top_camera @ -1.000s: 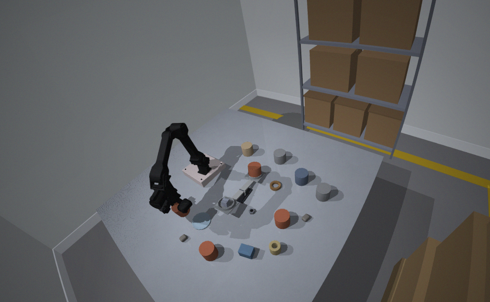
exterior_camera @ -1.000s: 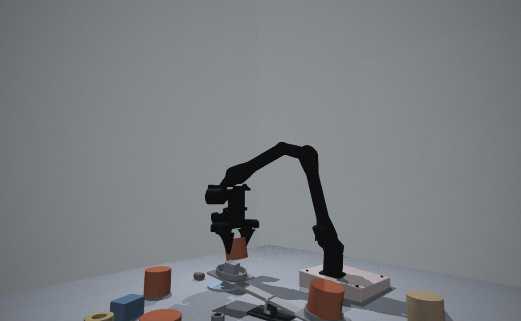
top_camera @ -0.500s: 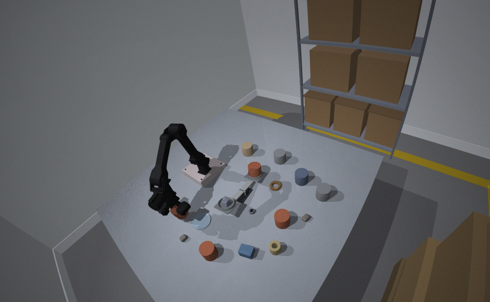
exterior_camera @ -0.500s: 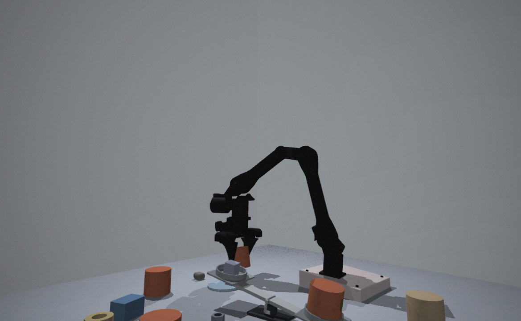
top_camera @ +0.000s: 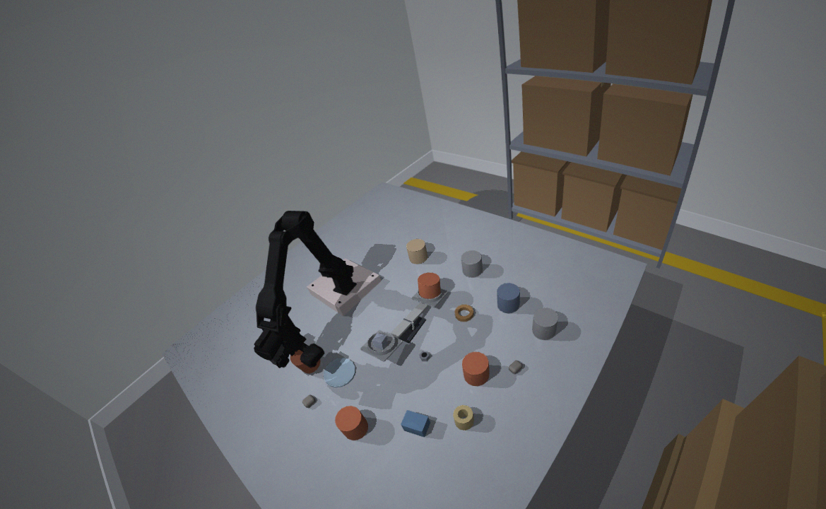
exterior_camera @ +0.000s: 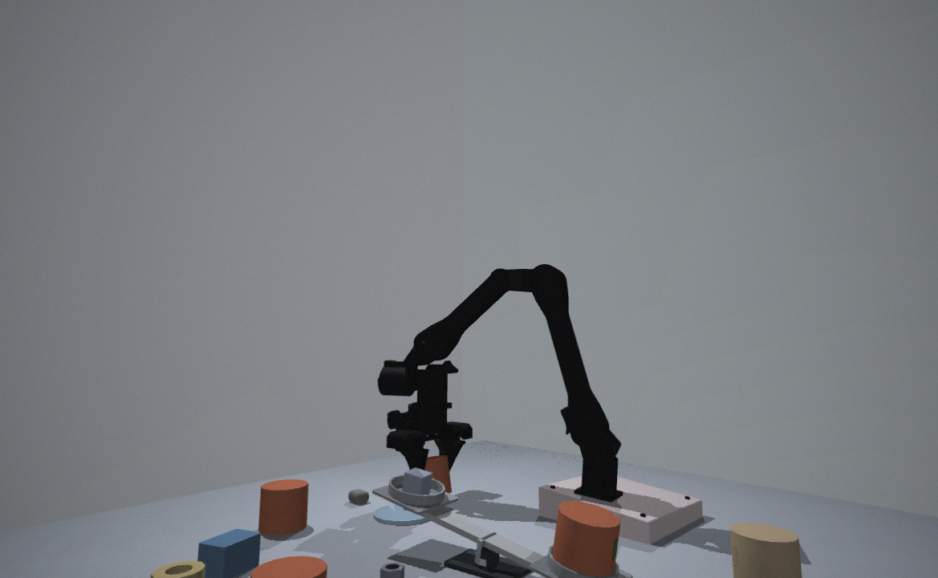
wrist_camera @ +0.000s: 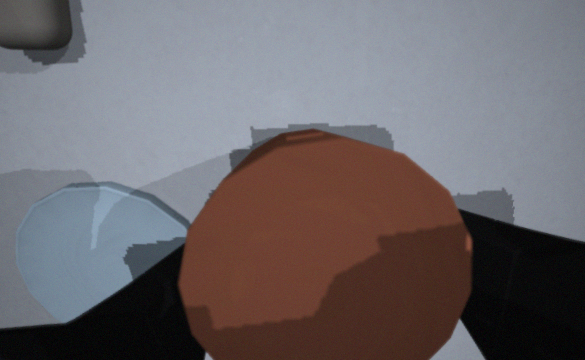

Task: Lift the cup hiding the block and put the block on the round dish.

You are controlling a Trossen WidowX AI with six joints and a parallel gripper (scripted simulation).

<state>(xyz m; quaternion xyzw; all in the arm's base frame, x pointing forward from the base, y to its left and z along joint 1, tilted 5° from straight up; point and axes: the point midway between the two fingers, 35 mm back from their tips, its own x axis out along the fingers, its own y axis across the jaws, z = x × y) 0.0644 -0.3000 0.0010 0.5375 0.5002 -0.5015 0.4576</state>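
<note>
Now: gripper tip 21 cm short of the grey block, 13 cm to the right of it and 6 cm below it. The rest, counted from my gripper tip: small balance: 25 cm to the left, 23 cm ahead, 1 cm below; then nut: 32 cm ahead, 17 cm to the left, 2 cm below; then pale blue round dish: 11 cm ahead, 3 cm below, 2 cm to the left.
</note>
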